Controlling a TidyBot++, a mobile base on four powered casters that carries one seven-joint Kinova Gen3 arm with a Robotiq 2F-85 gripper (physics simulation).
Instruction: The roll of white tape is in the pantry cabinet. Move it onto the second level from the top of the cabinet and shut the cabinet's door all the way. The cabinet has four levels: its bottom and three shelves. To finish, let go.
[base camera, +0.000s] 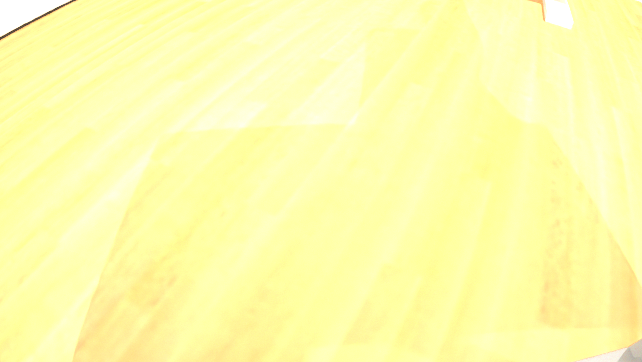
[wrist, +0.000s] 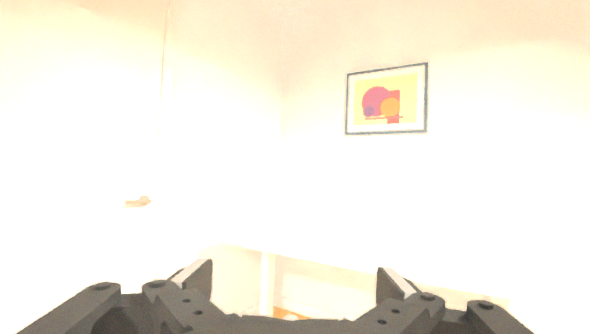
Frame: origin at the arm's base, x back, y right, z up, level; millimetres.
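Seen in the pictures: gripper, fingertip midpoint: (wrist: 293, 281).
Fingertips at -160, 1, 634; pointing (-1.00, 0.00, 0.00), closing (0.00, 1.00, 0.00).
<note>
A point is followed by its place in that frame, as x, y, z.
My gripper (wrist: 293, 281) @(-160, 1, 634) is open, with its two dark fingers wide apart at the bottom of the wrist view and no object between them. The roll of white tape does not show in either view. I cannot make out the pantry cabinet or its door for certain; both views are very bright and washed out.
A framed picture (wrist: 386, 99) @(-1973, 549, 1202) with coloured circles hangs on the pale wall. A white post (wrist: 267, 282) @(-1877, -184, -5) stands beyond the fingers. In the base camera view, a white block-like piece (base camera: 558, 14) stands on the wooden floor (base camera: 300, 225) @(-369, -6, -396) at the upper right, and a dark edge runs at the upper left.
</note>
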